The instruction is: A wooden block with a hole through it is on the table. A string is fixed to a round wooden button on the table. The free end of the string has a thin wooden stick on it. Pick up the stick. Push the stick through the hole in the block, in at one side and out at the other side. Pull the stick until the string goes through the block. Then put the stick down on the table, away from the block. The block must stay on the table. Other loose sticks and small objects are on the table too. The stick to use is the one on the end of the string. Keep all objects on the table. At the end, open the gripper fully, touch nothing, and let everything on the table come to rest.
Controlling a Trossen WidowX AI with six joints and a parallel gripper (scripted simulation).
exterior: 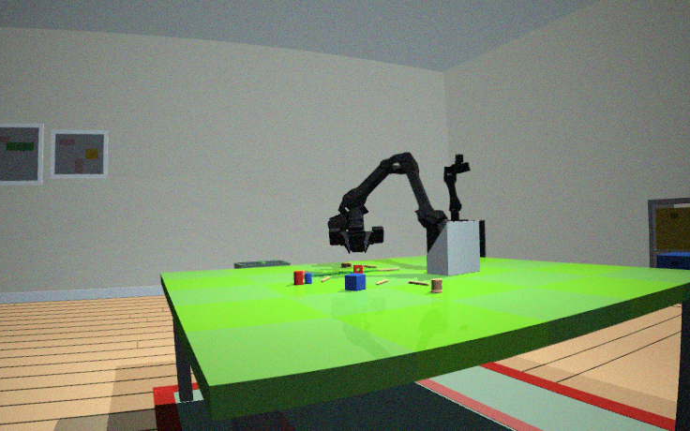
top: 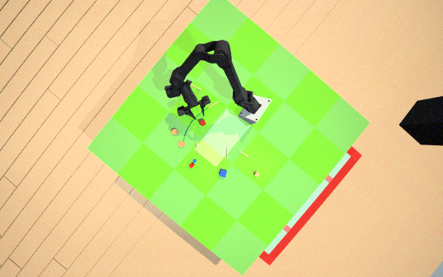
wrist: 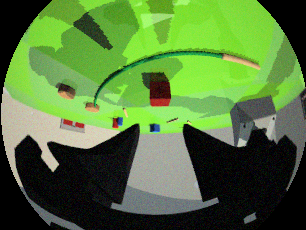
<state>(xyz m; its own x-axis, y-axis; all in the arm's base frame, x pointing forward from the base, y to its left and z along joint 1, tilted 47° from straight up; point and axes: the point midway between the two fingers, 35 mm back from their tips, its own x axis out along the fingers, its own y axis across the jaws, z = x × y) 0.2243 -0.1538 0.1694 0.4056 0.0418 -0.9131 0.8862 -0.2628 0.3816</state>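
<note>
Now: gripper tip 60 mm above the red block, 20 mm to the right of it and 10 mm short of it. The rest, counted from my gripper tip: red cylinder (260 mm ahead, 140 mm to the left, 50 mm below); then thin wooden stick (100 mm behind, 70 mm below); then round wooden button (200 mm ahead, 60 mm below).
</note>
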